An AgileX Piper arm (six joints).
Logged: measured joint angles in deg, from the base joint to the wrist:
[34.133, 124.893, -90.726, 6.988, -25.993, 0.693]
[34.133, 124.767, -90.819, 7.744, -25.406, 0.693]
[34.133, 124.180, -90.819, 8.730, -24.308, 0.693]
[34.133, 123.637, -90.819, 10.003, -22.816, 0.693]
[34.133, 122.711, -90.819, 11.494, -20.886, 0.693]
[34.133, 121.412, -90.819, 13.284, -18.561, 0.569]
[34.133, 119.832, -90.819, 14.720, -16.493, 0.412]
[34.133, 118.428, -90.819, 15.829, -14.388, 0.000]
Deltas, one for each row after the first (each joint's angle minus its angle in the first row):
[0.000, -0.126, -0.093, 0.756, 0.587, 0.000]
[0.000, -0.713, -0.093, 1.742, 1.685, 0.000]
[0.000, -1.256, -0.093, 3.015, 3.177, 0.000]
[0.000, -2.182, -0.093, 4.506, 5.107, 0.000]
[0.000, -3.481, -0.093, 6.296, 7.432, -0.124]
[0.000, -5.061, -0.093, 7.732, 9.500, -0.281]
[0.000, -6.465, -0.093, 8.841, 11.605, -0.693]

